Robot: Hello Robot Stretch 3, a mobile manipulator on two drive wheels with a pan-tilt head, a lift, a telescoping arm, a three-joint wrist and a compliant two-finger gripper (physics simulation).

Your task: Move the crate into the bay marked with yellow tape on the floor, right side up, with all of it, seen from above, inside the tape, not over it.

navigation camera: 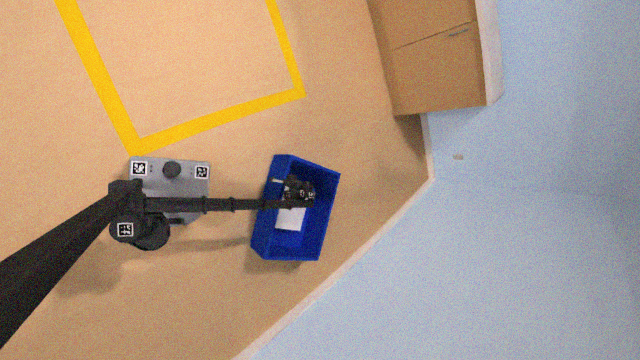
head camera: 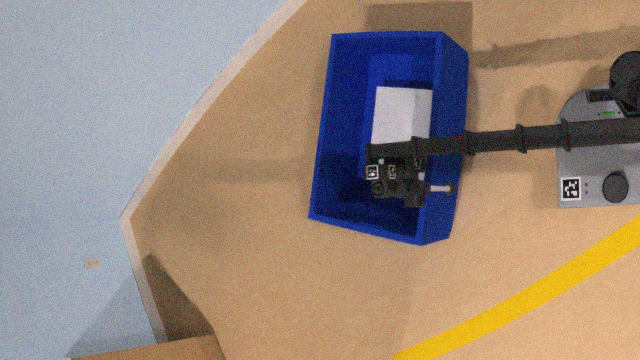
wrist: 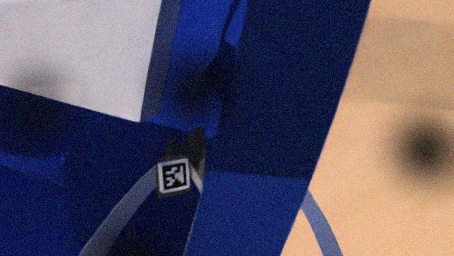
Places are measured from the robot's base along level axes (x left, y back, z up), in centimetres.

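Where they show: gripper, fingertip midpoint: (navigation camera: pixel 274 179) (head camera: pixel 444 188); robot's base, link origin: (navigation camera: pixel 171 168) (head camera: pixel 613 187).
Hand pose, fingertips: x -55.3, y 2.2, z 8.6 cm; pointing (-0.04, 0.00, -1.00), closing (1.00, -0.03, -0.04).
Things, the pixels of their top centre, and the offset from my fingertips.
- blue open-topped crate, top centre: (head camera: pixel 374 127) (navigation camera: pixel 305 212) dx -15.6, dy +18.0, dz +13.5 cm
- white box, top centre: (head camera: pixel 399 133) (navigation camera: pixel 292 207) dx -15.6, dy +18.0, dz -1.4 cm
The blue open-topped crate (head camera: pixel 452 80) (navigation camera: pixel 325 210) (wrist: pixel 295 75) is right side up, outside the bay, with a white box (head camera: pixel 395 112) (navigation camera: pixel 290 220) (wrist: pixel 75 45) inside it. My gripper (head camera: pixel 434 189) (navigation camera: pixel 281 181) (wrist: pixel 231 149) is shut on the crate's long side wall nearest my base. One fingertip is inside the crate; the outer fingertip is hidden by the wall in the wrist view. I cannot tell whether the crate's bottom touches the floor. The bay's yellow tape (head camera: pixel 520 301) (navigation camera: pixel 200 122) runs along the floor, apart from the crate.
My base (head camera: pixel 590 160) (navigation camera: pixel 190 187) stands beside the crate, close to a tape corner in the navigation view. A blue wall (head camera: pixel 100 125) (navigation camera: pixel 475 275) with a pale baseboard (head camera: pixel 200 110) (navigation camera: pixel 320 299) angles behind the crate. A brown cabinet (head camera: pixel 150 348) (navigation camera: pixel 440 75) stands along it.
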